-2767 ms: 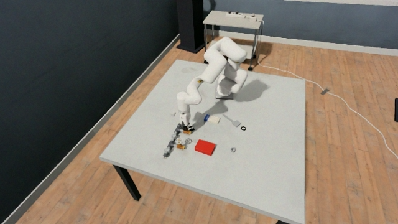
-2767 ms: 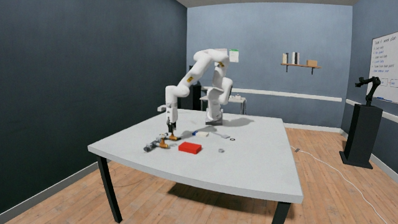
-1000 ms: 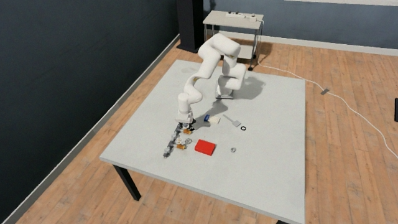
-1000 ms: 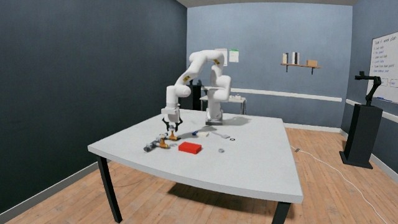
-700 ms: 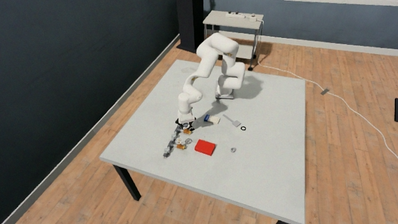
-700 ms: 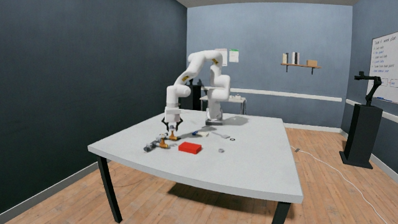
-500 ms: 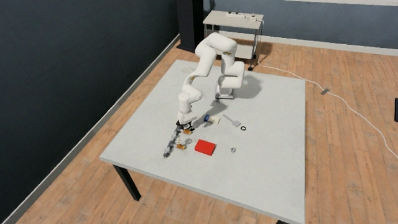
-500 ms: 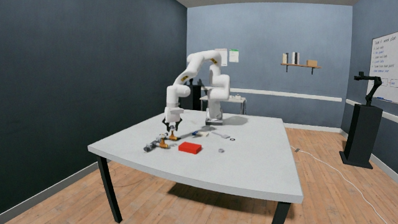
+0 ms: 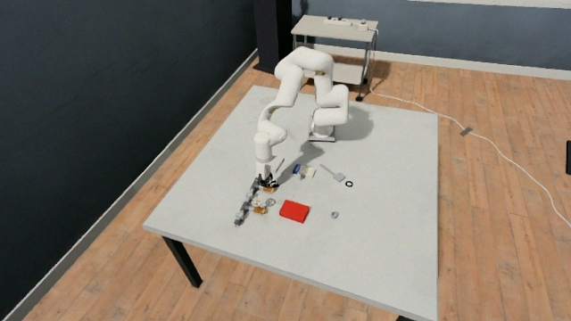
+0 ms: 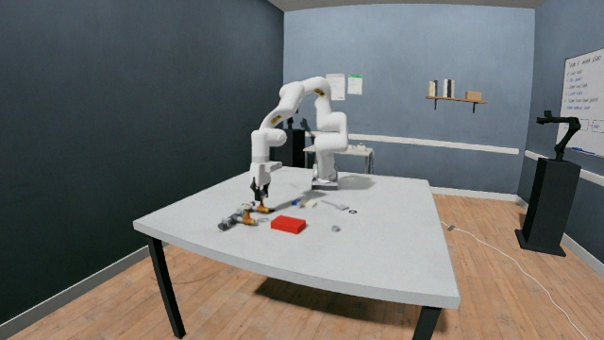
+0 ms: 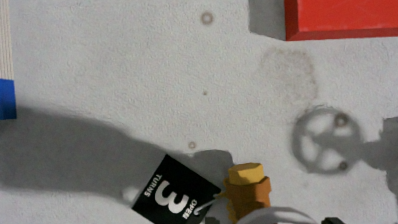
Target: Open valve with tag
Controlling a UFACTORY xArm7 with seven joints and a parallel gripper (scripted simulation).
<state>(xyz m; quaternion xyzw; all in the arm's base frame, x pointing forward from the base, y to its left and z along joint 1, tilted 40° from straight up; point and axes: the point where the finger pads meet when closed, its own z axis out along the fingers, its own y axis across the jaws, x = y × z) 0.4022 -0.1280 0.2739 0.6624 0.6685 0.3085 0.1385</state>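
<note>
The black tag is 9 cm below my hand, 4 cm behind it and 1 cm to the right of it. From my hand the other things lie so: red block (18 cm to the left, 7 cm below, 4 cm ahead); grey nut (35 cm to the left, 8 cm below, 4 cm behind); blue box (21 cm behind, 9 cm to the left, 8 cm below).
</note>
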